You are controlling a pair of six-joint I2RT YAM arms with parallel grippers.
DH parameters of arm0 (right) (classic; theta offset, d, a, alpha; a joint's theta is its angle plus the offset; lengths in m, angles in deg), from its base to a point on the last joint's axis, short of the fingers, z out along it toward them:
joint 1: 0 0.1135 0.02 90
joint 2: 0 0 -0.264 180
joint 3: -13.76 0 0.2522 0
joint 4: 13.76 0 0.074 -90
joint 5: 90 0 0 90
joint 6: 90 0.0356 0 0
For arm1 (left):
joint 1: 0 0.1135 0.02 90
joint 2: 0 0 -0.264 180
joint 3: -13.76 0 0.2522 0
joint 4: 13.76 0 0.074 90
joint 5: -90 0 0 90
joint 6: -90 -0.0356 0 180
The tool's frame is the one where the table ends.
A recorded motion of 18 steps. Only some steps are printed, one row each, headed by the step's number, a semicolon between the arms.
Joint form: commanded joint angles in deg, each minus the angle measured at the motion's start. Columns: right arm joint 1, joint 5, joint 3, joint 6, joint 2, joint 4; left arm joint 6, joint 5, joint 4, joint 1, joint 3, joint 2.
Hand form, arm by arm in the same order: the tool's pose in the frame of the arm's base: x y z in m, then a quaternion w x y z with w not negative. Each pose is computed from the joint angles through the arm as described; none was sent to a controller.
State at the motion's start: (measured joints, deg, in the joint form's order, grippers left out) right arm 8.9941 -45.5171 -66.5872 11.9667 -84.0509 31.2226; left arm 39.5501 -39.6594 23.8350 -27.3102 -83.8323 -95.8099
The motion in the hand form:
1: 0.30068 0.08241 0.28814 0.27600 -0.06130 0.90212 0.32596; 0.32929 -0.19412 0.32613 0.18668 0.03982 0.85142 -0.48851
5: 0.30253 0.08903 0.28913 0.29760 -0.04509 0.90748 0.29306; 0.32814 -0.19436 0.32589 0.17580 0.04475 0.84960 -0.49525
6: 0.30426 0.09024 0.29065 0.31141 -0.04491 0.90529 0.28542; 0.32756 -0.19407 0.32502 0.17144 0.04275 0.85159 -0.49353
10: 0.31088 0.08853 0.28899 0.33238 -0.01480 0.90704 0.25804; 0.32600 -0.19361 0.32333 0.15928 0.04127 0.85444 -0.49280
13: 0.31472 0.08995 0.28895 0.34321 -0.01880 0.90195 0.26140; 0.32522 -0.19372 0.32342 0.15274 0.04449 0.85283 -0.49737
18: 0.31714 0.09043 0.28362 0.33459 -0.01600 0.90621 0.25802; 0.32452 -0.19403 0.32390 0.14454 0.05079 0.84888 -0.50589
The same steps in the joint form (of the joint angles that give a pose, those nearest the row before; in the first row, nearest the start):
1: 2.97 14.62 -0.59 4.41 0.81 0.46; 2.80 0.92 -0.02 0.13 -0.28 0.00
5: 4.68 20.59 -0.59 6.25 0.79 -1.42; 2.80 -0.61 0.39 0.13 -0.29 0.00
6: 4.96 22.01 -0.59 6.27 0.79 -2.77; 2.82 -0.63 1.01 0.13 -0.28 0.00
10: 4.87 26.77 -0.57 8.24 0.04 -5.07; 2.80 -1.27 2.32 0.13 -0.28 0.00
13: 4.94 26.64 -0.57 8.13 -0.48 -7.04; 2.80 -2.25 2.54 0.13 -0.28 0.02
18: 4.94 26.84 -0.57 8.17 -1.40 -6.78; 2.80 -3.87 2.49 0.15 -0.28 0.02

